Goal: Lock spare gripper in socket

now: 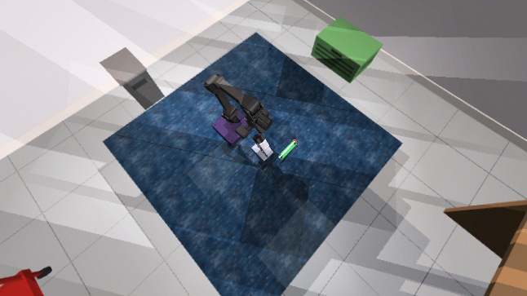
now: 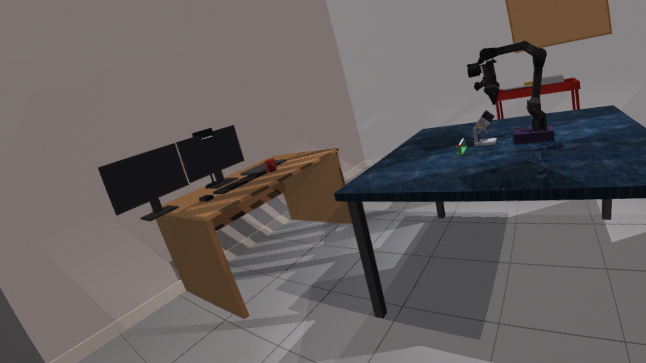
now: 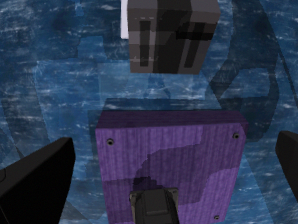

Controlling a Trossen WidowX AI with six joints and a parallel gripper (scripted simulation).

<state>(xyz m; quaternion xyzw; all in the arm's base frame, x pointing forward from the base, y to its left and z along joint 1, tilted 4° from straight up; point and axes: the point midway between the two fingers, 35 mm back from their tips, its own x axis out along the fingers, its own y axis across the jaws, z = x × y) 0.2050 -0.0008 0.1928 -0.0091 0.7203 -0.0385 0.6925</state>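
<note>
Now: gripper tip 19 cm short of the green rest, 18 cm above it and 10 cm to the right of it. The rest, counted from my gripper tip: mount (15 cm below, 9 cm ahead); then spare gripper (9 cm below, 7 cm ahead).
</note>
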